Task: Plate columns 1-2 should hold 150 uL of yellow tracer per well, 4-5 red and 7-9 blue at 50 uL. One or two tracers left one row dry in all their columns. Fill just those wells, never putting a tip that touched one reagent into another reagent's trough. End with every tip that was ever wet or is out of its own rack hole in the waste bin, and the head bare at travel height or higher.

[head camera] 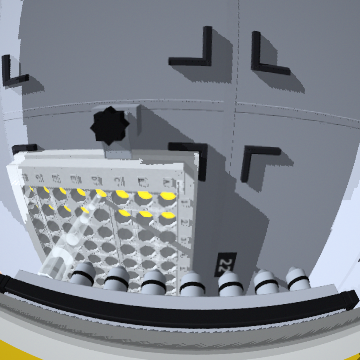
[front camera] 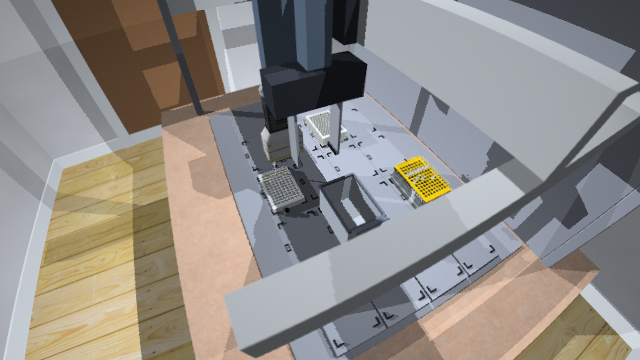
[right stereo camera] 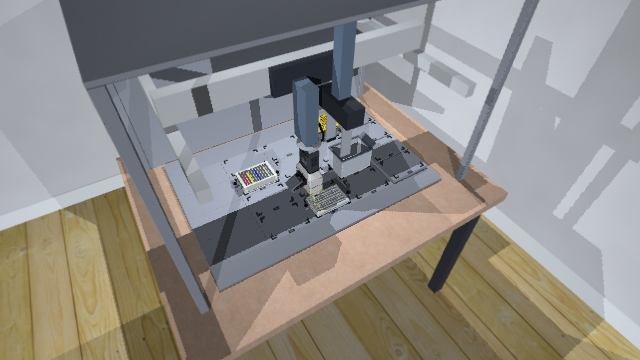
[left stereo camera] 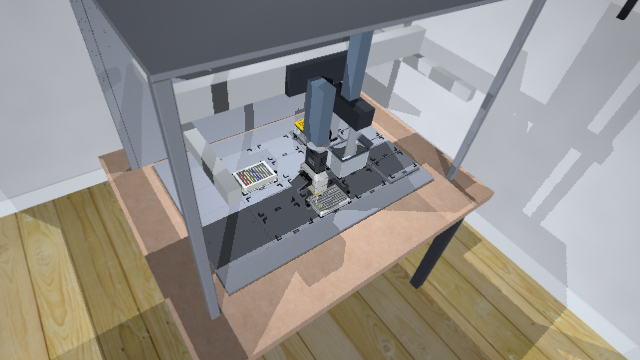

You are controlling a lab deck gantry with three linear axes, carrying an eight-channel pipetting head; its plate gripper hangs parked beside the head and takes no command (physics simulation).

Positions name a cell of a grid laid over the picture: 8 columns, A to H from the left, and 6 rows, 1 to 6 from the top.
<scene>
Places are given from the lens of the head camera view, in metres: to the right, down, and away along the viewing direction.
clear pipette tip (head camera: B5): -0.03, 0.02, 0.05
</scene>
